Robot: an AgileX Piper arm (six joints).
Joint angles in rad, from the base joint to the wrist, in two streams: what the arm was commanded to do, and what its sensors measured. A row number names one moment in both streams.
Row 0, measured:
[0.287, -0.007, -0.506, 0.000, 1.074, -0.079]
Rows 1 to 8, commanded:
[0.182, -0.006, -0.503, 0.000, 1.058, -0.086]
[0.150, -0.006, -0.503, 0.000, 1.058, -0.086]
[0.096, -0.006, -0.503, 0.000, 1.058, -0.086]
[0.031, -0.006, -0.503, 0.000, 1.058, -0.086]
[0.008, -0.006, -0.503, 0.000, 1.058, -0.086]
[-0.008, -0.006, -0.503, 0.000, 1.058, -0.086]
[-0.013, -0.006, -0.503, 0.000, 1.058, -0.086]
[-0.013, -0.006, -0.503, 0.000, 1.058, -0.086]
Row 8, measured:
[-0.006, -0.007, -0.506, 0.000, 1.074, -0.079]
